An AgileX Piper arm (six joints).
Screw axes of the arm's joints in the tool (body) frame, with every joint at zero. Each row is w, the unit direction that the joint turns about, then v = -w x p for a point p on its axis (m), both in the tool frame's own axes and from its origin. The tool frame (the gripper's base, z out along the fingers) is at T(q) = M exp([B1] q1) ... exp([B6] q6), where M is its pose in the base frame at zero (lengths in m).
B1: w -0.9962 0 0.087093 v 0 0.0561 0
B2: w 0 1 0 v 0.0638 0 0.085
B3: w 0 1 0 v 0.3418 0 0.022
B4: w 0 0 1 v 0 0 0
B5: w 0 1 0 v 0.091 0 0
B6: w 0 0 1 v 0 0 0
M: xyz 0.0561 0 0.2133 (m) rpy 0 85.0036 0 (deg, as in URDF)
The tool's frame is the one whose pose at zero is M.
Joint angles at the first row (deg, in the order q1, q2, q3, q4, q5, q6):
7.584 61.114 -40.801 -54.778 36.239 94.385
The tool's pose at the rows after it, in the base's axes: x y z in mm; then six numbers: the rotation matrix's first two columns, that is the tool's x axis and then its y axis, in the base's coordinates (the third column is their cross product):
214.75 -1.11 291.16 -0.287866 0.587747 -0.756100 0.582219 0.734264 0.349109
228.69 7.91 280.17 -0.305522 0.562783 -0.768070 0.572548 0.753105 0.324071
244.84 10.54 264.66 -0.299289 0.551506 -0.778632 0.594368 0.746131 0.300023
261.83 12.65 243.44 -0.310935 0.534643 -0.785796 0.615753 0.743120 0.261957
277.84 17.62 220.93 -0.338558 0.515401 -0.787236 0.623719 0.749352 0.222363
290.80 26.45 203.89 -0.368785 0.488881 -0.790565 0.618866 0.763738 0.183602
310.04 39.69 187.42 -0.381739 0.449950 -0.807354 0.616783 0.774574 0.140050
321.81 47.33 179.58 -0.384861 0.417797 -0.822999 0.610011 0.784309 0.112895
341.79 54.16 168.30 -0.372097 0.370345 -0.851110 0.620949 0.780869 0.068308
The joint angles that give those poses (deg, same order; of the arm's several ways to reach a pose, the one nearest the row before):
11.572 62.055 -40.801 -54.833 36.421 95.231
13.716 66.223 -40.866 -60.551 35.966 101.200
14.114 71.450 -40.915 -67.577 36.032 109.374
14.114 77.600 -40.982 -74.199 36.091 116.870
14.545 83.872 -41.509 -79.573 36.091 122.927
15.889 89.054 -42.746 -82.853 36.868 126.397
17.949 95.681 -46.002 -86.090 39.530 129.878
18.991 99.327 -48.286 -88.056 41.255 131.187
19.707 105.094 -52.597 -90.172 44.932 132.289

